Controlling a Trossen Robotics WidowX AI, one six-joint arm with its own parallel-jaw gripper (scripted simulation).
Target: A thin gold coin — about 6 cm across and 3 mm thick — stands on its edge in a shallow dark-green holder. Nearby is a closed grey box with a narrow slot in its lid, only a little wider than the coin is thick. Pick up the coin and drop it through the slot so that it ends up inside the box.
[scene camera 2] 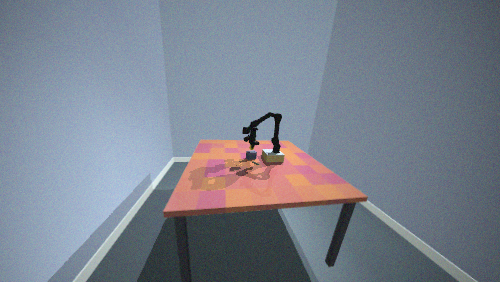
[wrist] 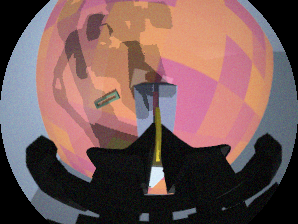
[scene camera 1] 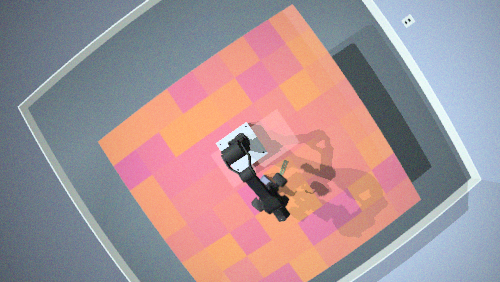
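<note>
Gripper state: my gripper (wrist: 156, 126) is holding a gold coin.
</note>
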